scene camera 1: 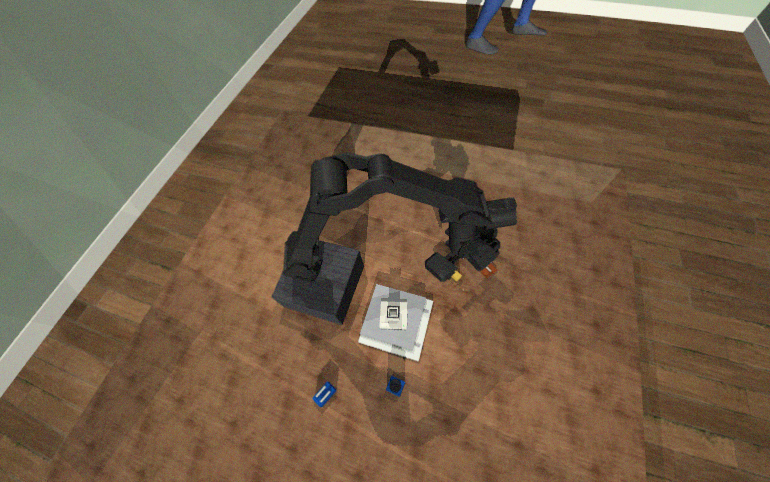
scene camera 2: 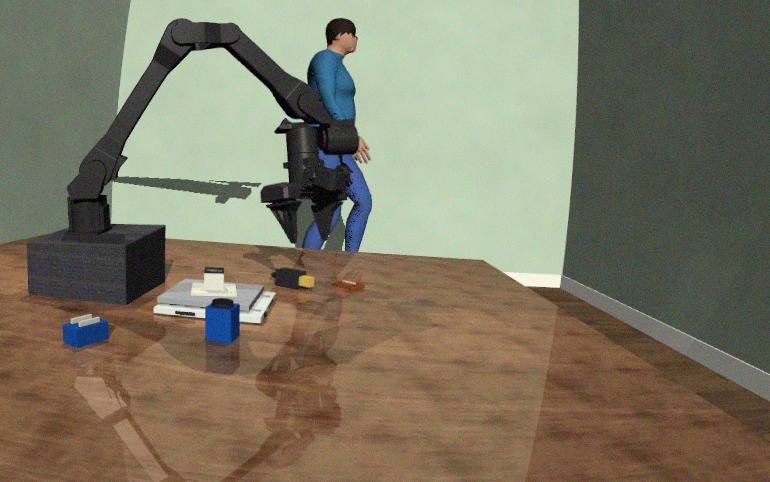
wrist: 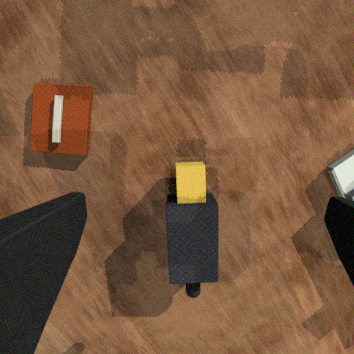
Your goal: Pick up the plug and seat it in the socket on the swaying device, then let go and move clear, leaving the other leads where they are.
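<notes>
The plug (scene camera 1: 456, 276) (scene camera 2: 290, 278) (wrist: 192, 240), a black block with a yellow tip and a short cable stub, lies flat on the table. In scene camera 1 the arm hides most of its black body. My gripper (scene camera 2: 310, 240) (wrist: 209, 207) is open and empty, pointing down above the plug. In the wrist view the plug lies between the wide-apart fingers, touching neither. The fingertips are hidden in scene camera 1. The socket (scene camera 1: 393, 312) (scene camera 2: 214, 279), a pale upright square housing with a dark-rimmed opening, stands on the device's grey platform (scene camera 1: 414, 319) (scene camera 2: 250, 294).
An orange lead end (scene camera 1: 488, 269) (scene camera 2: 356, 285) (wrist: 75, 120) lies near the plug's tip side. A blue block with two pale strips (scene camera 1: 324, 394) (scene camera 2: 85, 334) and a blue block with a black round top (scene camera 1: 396, 386) (scene camera 2: 222, 323) stand near the device. A person (scene camera 2: 335, 79) stands behind the table.
</notes>
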